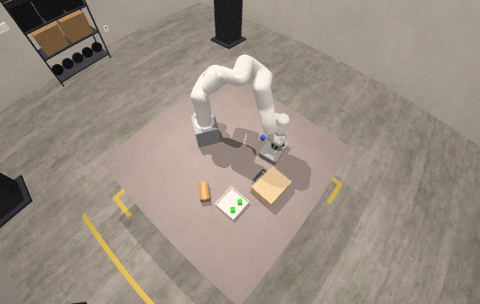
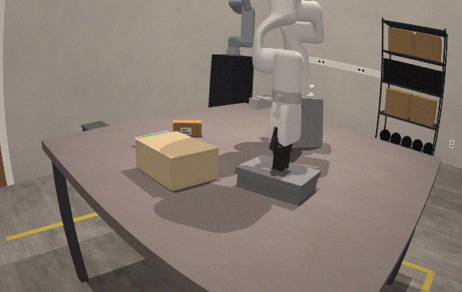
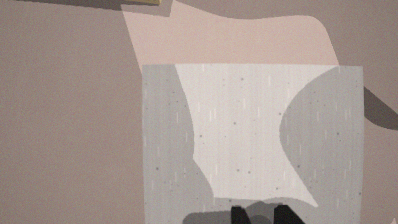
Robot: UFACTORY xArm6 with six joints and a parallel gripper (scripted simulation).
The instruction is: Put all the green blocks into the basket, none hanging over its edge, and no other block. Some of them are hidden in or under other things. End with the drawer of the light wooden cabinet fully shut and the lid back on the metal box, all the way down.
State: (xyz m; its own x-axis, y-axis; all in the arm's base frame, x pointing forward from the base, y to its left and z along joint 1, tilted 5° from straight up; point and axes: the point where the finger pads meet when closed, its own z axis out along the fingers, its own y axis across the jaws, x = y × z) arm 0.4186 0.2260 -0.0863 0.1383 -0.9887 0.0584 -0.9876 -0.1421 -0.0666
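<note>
The grey metal lid is 3 cm below my hand. Also, from my hand: metal box: 5 cm below; then light wooden cabinet: 15 cm ahead, 24 cm to the right, 3 cm below; then blue block: 12 cm behind, 4 cm to the left, 6 cm below.
</note>
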